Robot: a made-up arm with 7 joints. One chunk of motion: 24 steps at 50 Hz.
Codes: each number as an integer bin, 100 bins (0 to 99) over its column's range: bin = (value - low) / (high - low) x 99, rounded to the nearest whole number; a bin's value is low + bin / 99 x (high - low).
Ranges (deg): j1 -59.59..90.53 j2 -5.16..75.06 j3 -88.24..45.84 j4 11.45..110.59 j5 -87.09..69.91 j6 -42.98..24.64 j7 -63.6..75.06
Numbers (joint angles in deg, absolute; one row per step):
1: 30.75 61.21 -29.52 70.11 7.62 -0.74 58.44
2: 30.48 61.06 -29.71 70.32 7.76 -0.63 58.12
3: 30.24 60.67 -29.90 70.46 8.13 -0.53 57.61
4: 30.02 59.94 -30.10 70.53 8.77 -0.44 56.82
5: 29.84 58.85 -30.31 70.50 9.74 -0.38 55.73
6: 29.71 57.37 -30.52 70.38 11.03 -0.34 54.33
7: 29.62 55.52 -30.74 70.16 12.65 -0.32 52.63
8: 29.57 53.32 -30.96 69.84 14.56 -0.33 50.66
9: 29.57 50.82 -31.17 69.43 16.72 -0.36 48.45
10: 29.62 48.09 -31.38 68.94 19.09 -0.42 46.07
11: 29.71 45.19 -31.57 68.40 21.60 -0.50 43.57
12: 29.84 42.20 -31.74 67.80 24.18 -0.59 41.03
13: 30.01 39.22 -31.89 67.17 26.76 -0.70 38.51
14: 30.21 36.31 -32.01 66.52 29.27 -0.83 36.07
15: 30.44 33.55 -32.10 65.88 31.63 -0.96 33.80
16: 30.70 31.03 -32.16 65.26 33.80 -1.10 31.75
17: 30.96 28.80 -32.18 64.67 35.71 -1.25 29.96
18: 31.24 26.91 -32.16 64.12 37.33 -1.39 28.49
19: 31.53 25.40 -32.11 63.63 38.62 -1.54 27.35
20: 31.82 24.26 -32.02 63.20 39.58 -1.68 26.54
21: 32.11 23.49 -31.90 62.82 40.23 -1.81 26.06
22: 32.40 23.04 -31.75 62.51 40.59 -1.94 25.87
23: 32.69 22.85 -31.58 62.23 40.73 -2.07 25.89
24: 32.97 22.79 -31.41 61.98 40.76 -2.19 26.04
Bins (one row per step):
1: 60 82 43 59 60 62 87
2: 59 82 43 59 60 62 87
3: 59 81 43 59 60 62 87
4: 59 80 43 59 60 62 86
5: 59 79 43 59 61 62 85
6: 59 77 43 59 62 62 84
7: 59 75 42 59 63 62 83
8: 59 72 42 58 64 62 82
9: 59 69 42 58 65 62 80
10: 59 66 42 57 67 62 78
11: 59 62 42 57 69 62 77
12: 59 58 42 56 70 62 75
13: 59 55 42 56 72 62 73
14: 59 51 42 55 73 62 71
15: 59 48 41 54 75 62 70
16: 60 45 41 54 76 61 68
17: 60 42 41 53 77 61 67
18: 60 40 41 53 78 61 66
19: 60 38 41 52 79 61 65
20: 60 36 42 52 80 60 64
21: 60 35 42 51 80 60 64
22: 61 35 42 51 81 60 64
23: 61 35 42 51 81 60 64
24: 61 34 42 50 81 60 64

